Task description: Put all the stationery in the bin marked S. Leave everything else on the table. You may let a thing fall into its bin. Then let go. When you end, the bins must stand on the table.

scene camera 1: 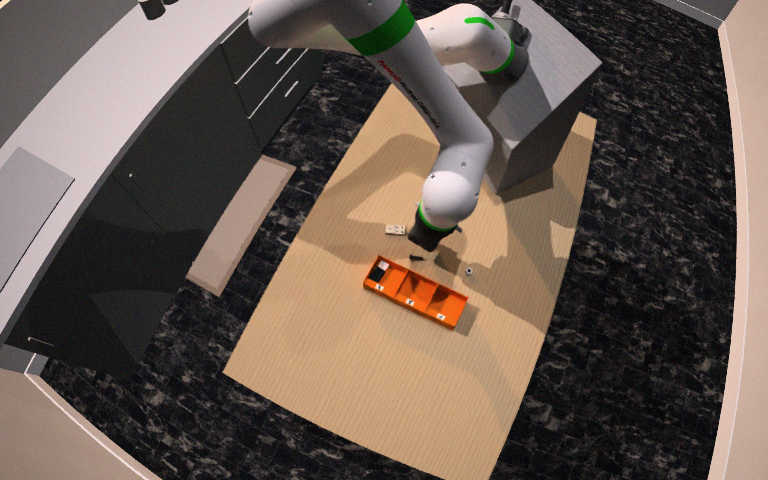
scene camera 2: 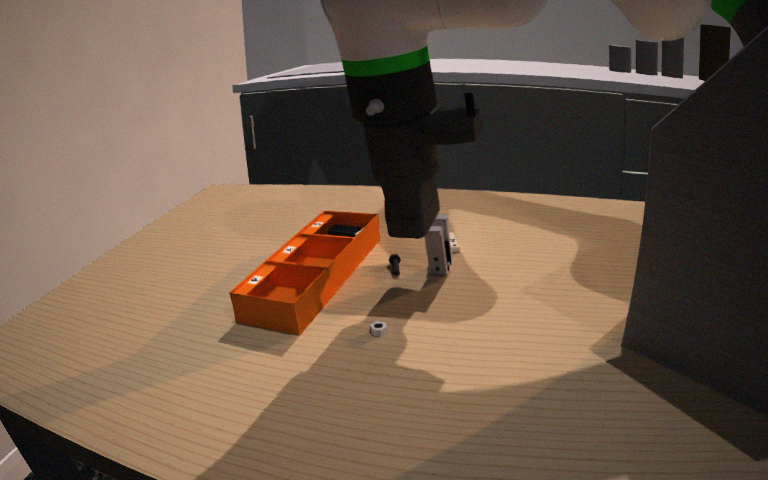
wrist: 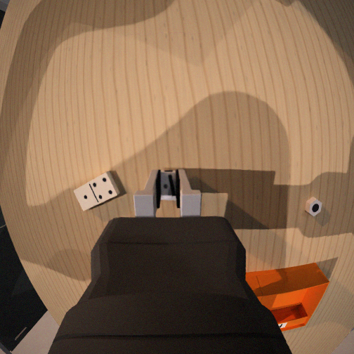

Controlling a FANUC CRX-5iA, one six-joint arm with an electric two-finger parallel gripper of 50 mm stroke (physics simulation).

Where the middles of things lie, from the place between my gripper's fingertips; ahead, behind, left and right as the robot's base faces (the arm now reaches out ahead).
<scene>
My gripper is now 16 cm short of the orange three-compartment bin row (scene camera 2: 286, 292), 3 cm to the right of it and 1 cm below it. From my hand the other things lie so: white domino (wrist: 101, 188): 8 cm to the right.
</scene>
